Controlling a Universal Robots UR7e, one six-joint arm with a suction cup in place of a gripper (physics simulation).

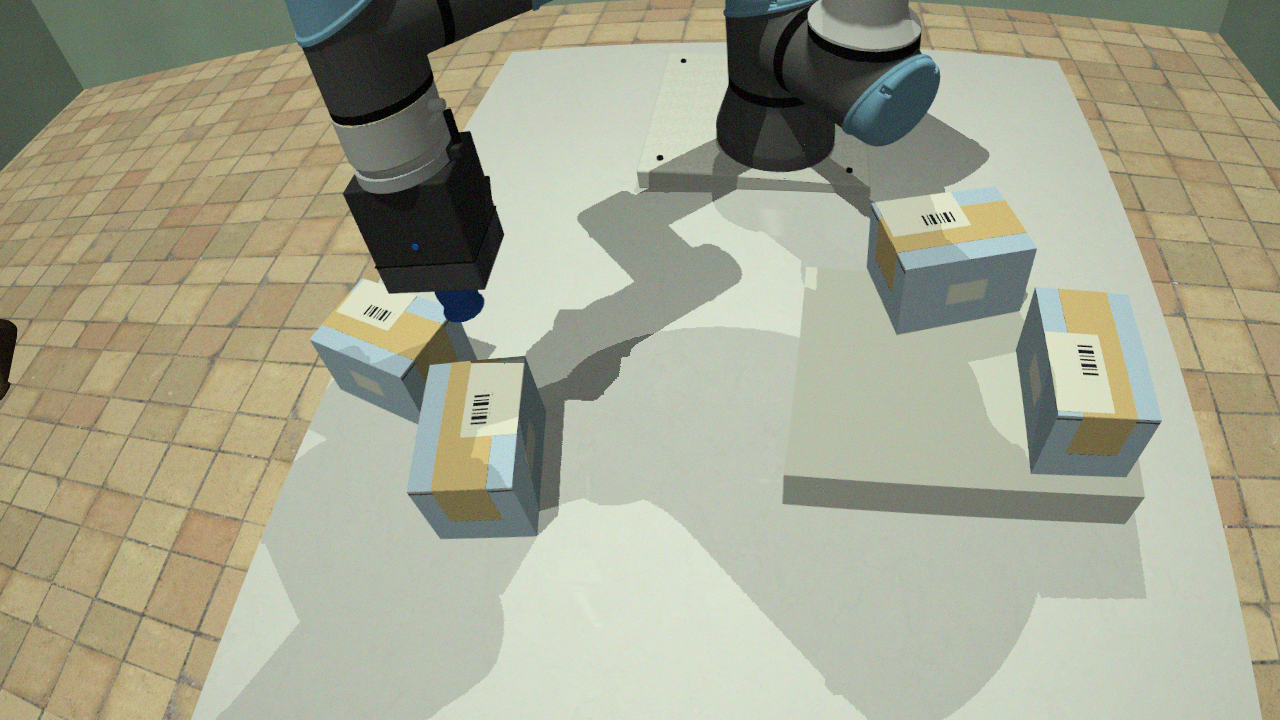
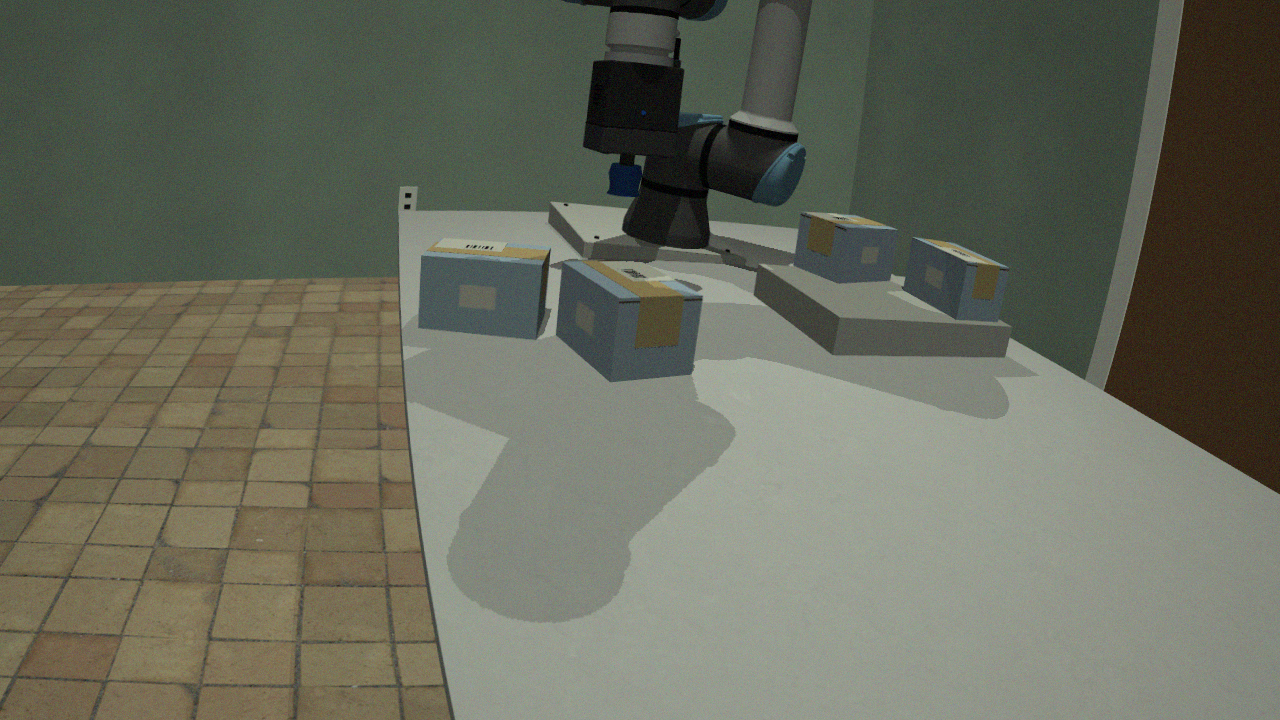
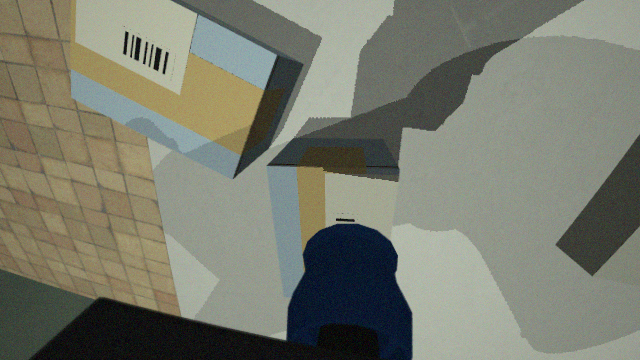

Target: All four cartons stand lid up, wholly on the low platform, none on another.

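Seen in the pictures: hand, tool point: (image 1: 463,306) (image 2: 623,194) (image 3: 349,263); arm's base, link origin: (image 1: 775,134) (image 2: 665,235).
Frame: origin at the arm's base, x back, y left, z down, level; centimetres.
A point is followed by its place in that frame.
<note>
Four light-blue cartons with tan tape and white barcode labels stand lid up. One carton (image 1: 384,335) {x -40.9, y -35.2, z -6.0 cm} (image 2: 483,300) {x -44.0, y -37.2, z -1.5 cm} (image 3: 220,107) {x -40.7, y -32.1, z -6.0 cm} is at the table's left edge. A second carton (image 1: 460,438) {x -51.9, y -23.1, z -6.0 cm} (image 2: 626,317) {x -57.4, y -25.5, z -4.1 cm} (image 3: 311,200) {x -46.3, y -25.2, z -6.0 cm} stands in front of it on the table, a narrow gap between them. A third carton (image 1: 953,277) {x -33.9, y 17.7, z -8.8 cm} (image 2: 845,255) {x -35.1, y 13.7, z -6.6 cm} stands at the back of the low grey platform (image 1: 895,402) {x -43.1, y 12.6, z -2.4 cm} (image 2: 921,336) {x -51.4, y 17.1, z -0.4 cm} (image 3: 602,212) {x -45.2, y 3.5, z 0.7 cm}. A fourth carton (image 1: 1087,376) {x -46.1, y 27.8, z -10.8 cm} (image 2: 955,279) {x -48.1, y 24.6, z -7.7 cm} stands on its right side. My gripper (image 1: 463,308) (image 2: 623,181) (image 3: 350,237), a blue suction cup, hangs above the left pair, holding nothing.
The white table (image 1: 626,608) {x -61.8, y -8.4, z 2.4 cm} (image 2: 850,537) {x -86.8, y -17.1, z 2.4 cm} carries the cartons and platform. The arm's base plate (image 1: 684,116) {x 3.0, y -12.1, z -0.7 cm} (image 2: 572,223) {x 2.7, y -15.9, z -0.9 cm} lies at the back, left of the third carton. Tiled floor (image 1: 116,402) (image 2: 223,492) (image 3: 90,190) lies beyond the table's left edge.
</note>
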